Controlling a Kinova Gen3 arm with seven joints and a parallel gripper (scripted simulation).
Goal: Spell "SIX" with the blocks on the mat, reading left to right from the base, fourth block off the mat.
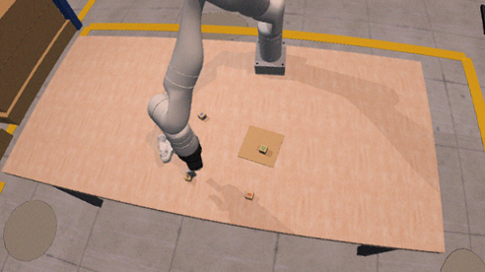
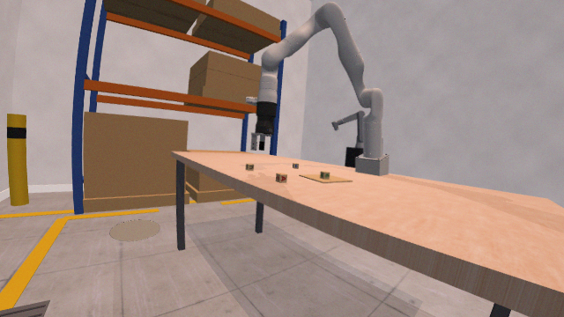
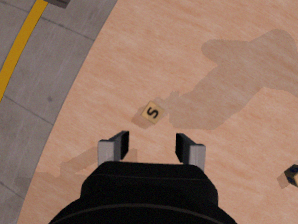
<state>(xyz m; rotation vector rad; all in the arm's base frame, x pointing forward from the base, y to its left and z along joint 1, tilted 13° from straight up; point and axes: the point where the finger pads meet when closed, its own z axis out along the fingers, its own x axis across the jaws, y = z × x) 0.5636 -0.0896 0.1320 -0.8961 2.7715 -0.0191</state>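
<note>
Now: hand 200 mm past the tan mat, 180 mm to the right of it and 100 mm above it. Round my hand: block 210 mm to the left, 90 mm below.
</note>
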